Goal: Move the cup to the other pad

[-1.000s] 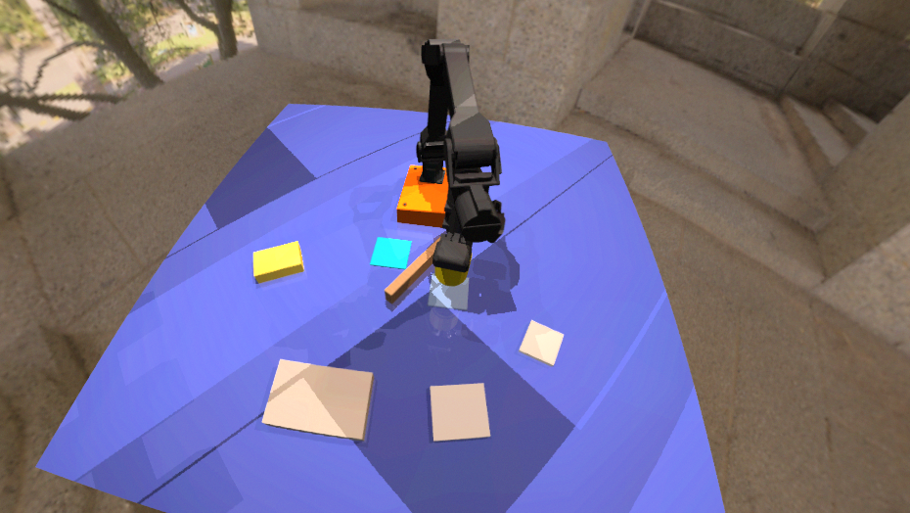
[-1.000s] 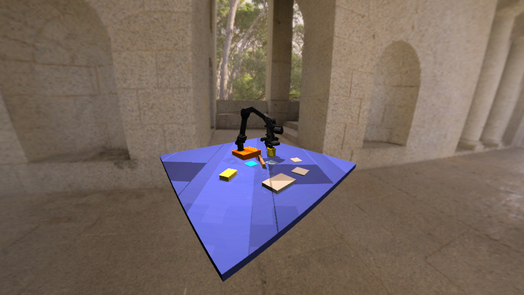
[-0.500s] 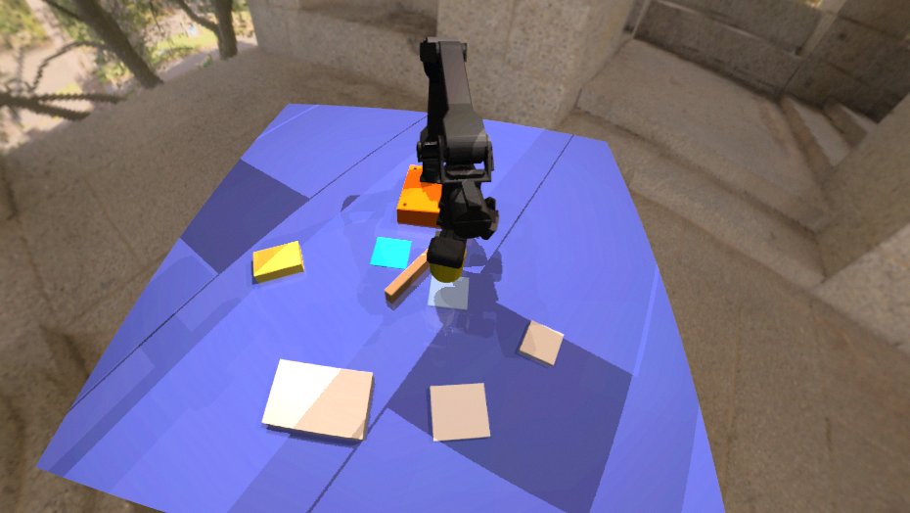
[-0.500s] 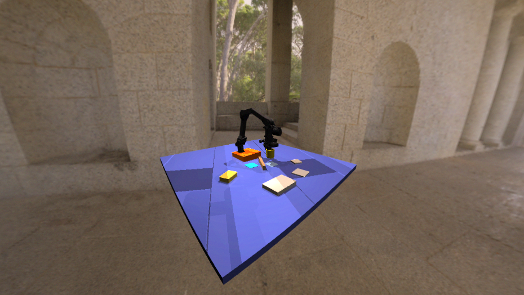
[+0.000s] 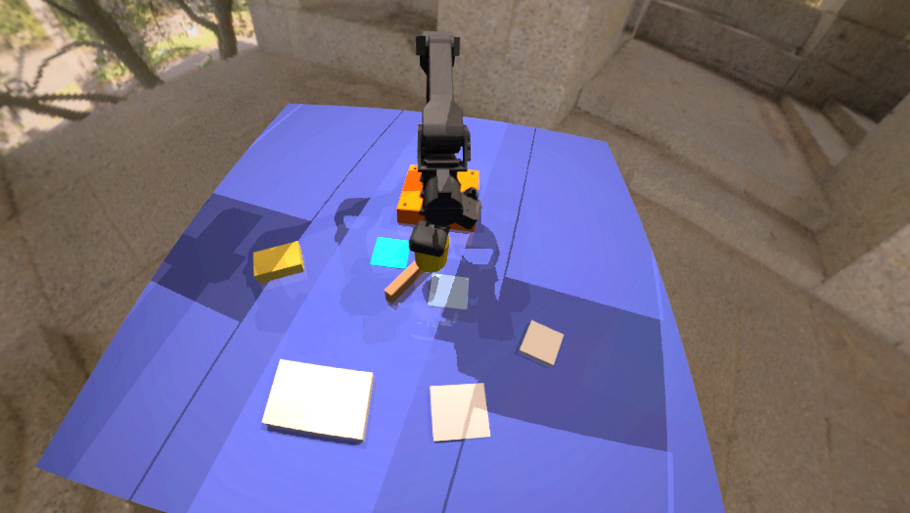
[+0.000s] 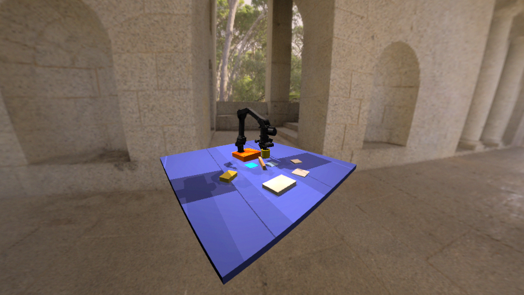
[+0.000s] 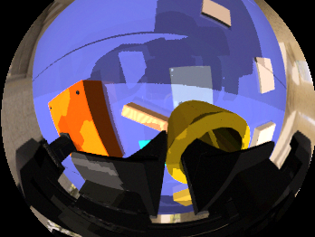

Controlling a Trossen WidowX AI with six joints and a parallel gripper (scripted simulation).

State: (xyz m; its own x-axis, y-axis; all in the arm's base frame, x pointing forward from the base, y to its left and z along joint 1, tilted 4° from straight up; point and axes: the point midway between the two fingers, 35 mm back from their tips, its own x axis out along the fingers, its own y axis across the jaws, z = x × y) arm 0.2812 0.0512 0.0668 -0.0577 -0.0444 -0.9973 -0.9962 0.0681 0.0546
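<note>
The cyan pad is 3 cm behind my gripper tip, 10 cm to the right of it and 10 cm below it. The rest, counted from my gripper tip: pale blue pad 5 cm ahead, 4 cm to the left, 10 cm below; then yellow cup 2 cm ahead; then wooden bar 1 cm ahead, 3 cm to the right, 9 cm below.
</note>
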